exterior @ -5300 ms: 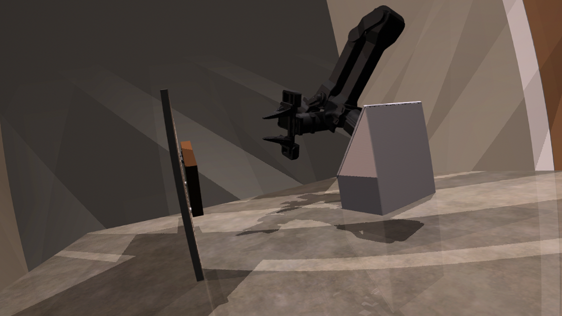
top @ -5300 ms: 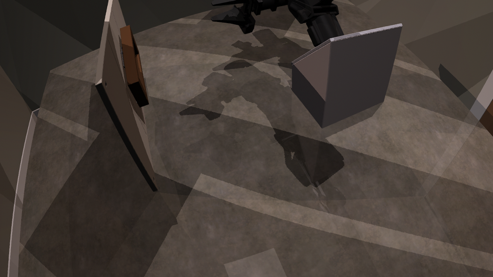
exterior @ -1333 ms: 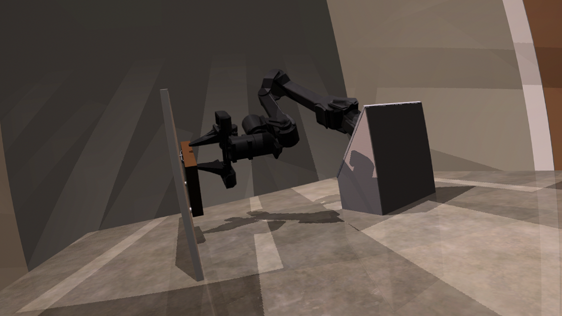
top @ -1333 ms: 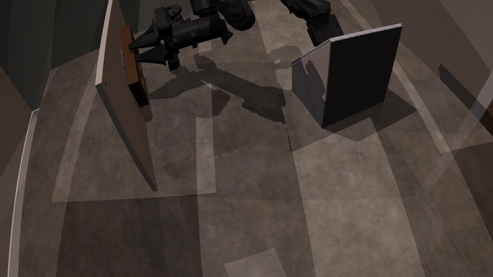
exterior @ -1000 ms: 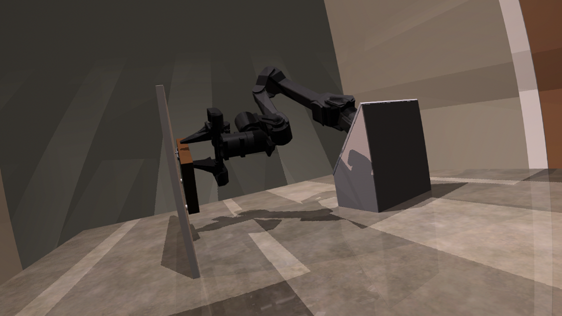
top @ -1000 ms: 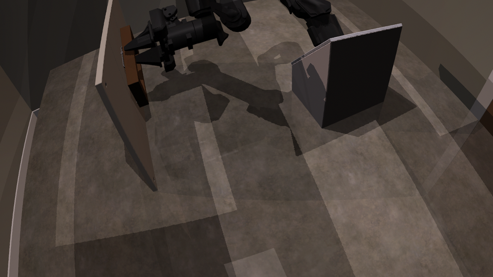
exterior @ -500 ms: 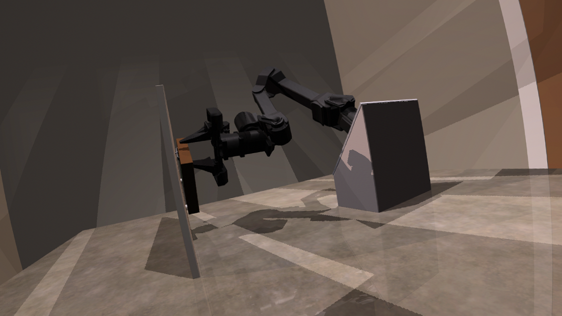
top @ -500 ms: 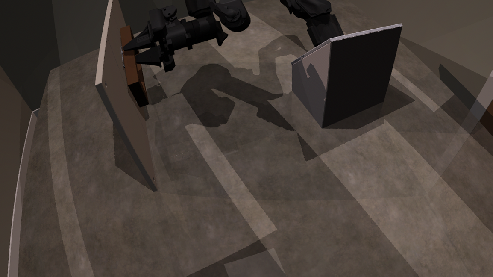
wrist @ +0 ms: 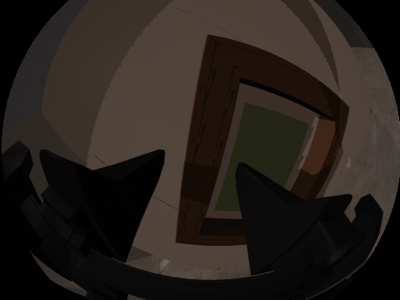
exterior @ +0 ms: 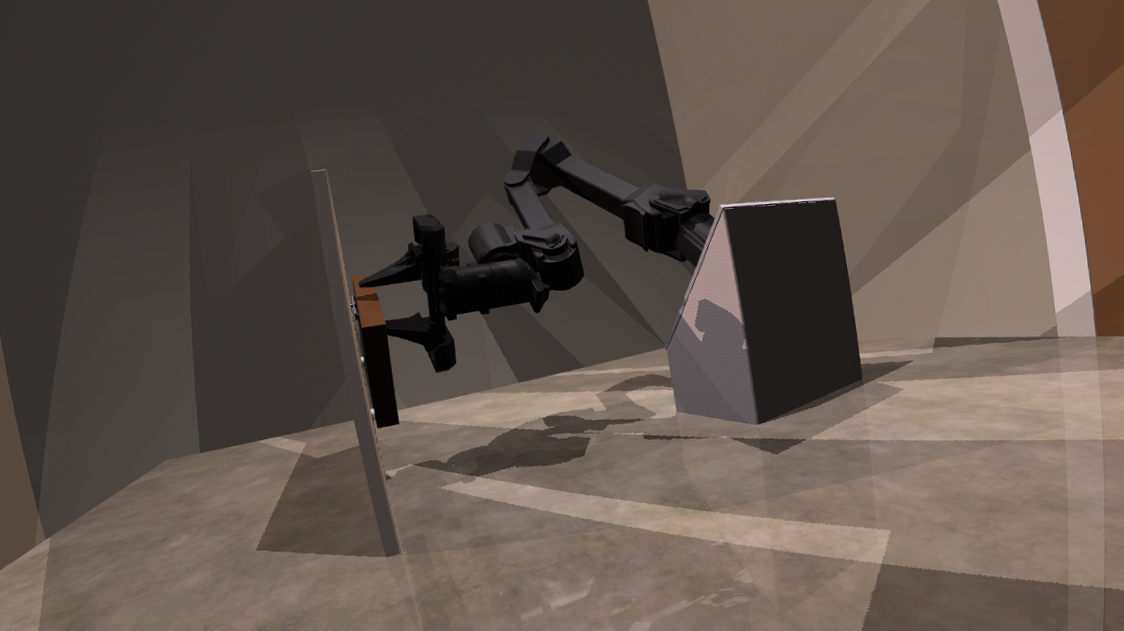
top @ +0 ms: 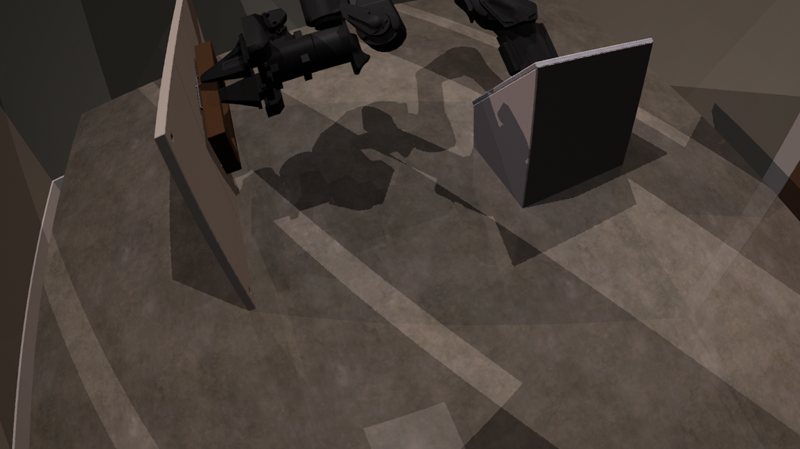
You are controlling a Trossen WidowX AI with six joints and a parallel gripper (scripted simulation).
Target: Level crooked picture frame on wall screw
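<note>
Now: gripper tip 50 mm above the brown wooden picture frame and 20 mm to the left of it. From my gripper tip the other things lie so: wall panel: 50 mm below, 10 mm to the right, 10 mm ahead.
</note>
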